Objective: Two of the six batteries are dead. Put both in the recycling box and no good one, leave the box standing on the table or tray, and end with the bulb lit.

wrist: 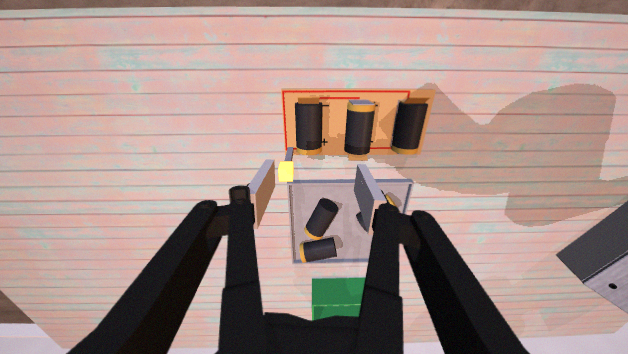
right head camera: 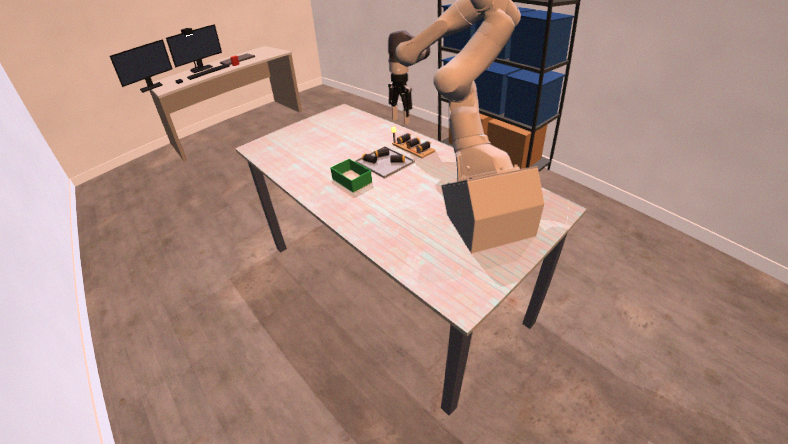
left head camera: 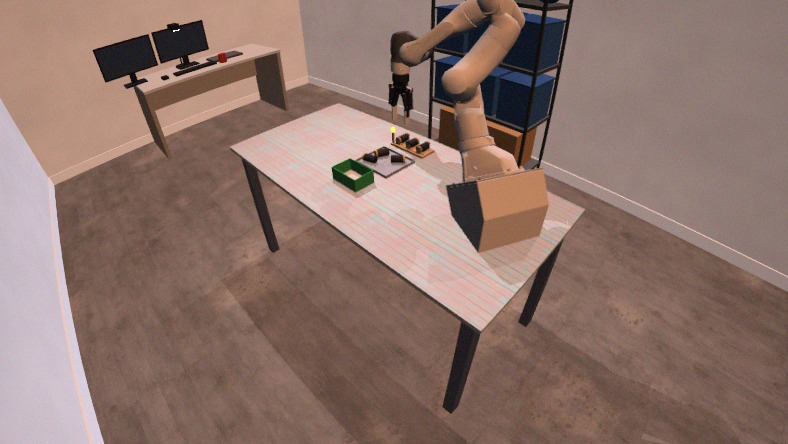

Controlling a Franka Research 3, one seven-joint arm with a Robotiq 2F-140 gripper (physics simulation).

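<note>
My gripper (left head camera: 400,120) (right head camera: 400,120) (wrist: 315,175) is partly open and empty, above the table near the bulb and holder. The orange holder (wrist: 334,135) bears three black batteries: the left (wrist: 309,125) and right (wrist: 410,126) have gold ends toward the tray, the middle one (wrist: 359,129) has its gold end away. The bulb (left head camera: 392,130) (right head camera: 393,130) (wrist: 286,171) glows yellow. Three batteries lie on the grey tray (left head camera: 386,168) (right head camera: 386,168) (wrist: 345,245); my right finger partly hides one in the wrist view. The green box (left head camera: 363,182) (right head camera: 361,182) (wrist: 337,291) stands upright on the table; no battery shows inside.
The robot's base block (left head camera: 512,212) (right head camera: 504,212) stands at the table's near right end. A shelf rack with blue bins (left head camera: 523,93) (right head camera: 532,96) stands behind the arm. A desk (left head camera: 209,82) with two monitors stands at the far left.
</note>
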